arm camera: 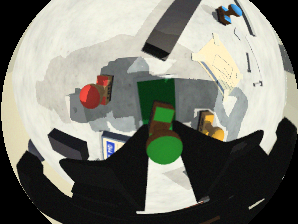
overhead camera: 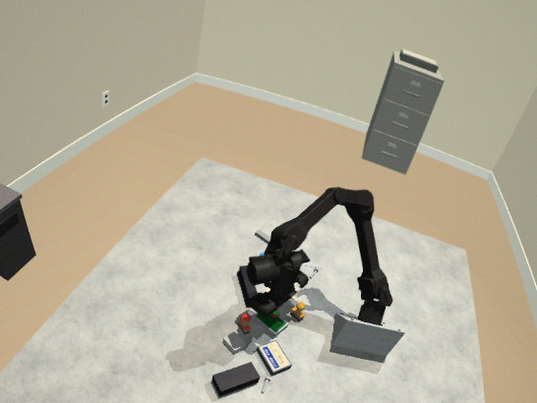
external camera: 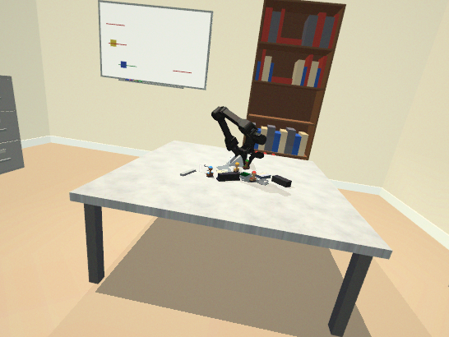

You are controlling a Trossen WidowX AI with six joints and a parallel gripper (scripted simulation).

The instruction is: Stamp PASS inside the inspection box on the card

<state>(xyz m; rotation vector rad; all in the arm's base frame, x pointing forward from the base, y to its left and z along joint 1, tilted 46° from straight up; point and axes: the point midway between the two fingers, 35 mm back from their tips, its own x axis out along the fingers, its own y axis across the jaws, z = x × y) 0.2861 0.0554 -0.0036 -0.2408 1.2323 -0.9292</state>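
Now: the green ink pad 70 mm below my gripper tip. Round my gripper tip: green-knob stamp: right at my gripper tip; then yellow-knob stamp: 80 mm behind, 50 mm to the right, 50 mm below; then red-knob stamp: 70 mm ahead, 50 mm to the left, 50 mm below.
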